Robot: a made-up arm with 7 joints.
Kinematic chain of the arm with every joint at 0, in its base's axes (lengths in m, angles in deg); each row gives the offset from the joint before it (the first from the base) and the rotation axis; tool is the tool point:
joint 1: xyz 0 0 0.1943 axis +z
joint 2: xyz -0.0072 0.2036 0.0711 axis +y
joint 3: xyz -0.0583 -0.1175 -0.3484 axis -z
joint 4: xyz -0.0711 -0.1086 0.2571 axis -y
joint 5: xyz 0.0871 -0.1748 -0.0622 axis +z
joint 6: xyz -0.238 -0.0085 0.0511 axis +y
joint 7: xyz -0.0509 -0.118 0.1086 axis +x
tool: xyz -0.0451 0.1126 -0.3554
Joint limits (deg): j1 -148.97..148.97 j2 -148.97..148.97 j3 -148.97..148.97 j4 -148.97..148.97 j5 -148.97..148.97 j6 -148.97..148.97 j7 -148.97..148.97
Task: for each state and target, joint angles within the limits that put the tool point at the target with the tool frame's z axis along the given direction. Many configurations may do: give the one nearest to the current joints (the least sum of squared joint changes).
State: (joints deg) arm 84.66 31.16 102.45 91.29 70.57 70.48 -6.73
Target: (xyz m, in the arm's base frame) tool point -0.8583 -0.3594 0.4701 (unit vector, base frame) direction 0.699 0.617 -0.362
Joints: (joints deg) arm 69.48 24.51 129.06 65.35 52.91 73.86 -40.83
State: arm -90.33 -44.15 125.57 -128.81 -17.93 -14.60 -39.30
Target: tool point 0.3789 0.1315 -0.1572 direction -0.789 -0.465 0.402
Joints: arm -111.34 -94.49 132.58 -148.97 -25.97 -5.63 -42.25
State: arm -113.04 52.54 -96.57 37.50 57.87 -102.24 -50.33
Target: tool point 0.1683 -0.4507 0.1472 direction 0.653 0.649 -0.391
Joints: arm -117.89 69.89 -135.04 65.85 69.87 -136.21 -43.10
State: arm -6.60 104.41 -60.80 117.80 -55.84 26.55 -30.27
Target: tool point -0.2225 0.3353 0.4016 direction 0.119 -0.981 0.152
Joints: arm -17.21 130.99 -60.40 109.95 -45.25 28.14 -16.93
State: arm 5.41 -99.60 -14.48 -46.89 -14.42 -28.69 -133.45
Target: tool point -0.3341 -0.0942 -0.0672 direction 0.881 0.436 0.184
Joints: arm 18.95 -113.84 5.63 -60.84 -69.22 -13.40 -134.15
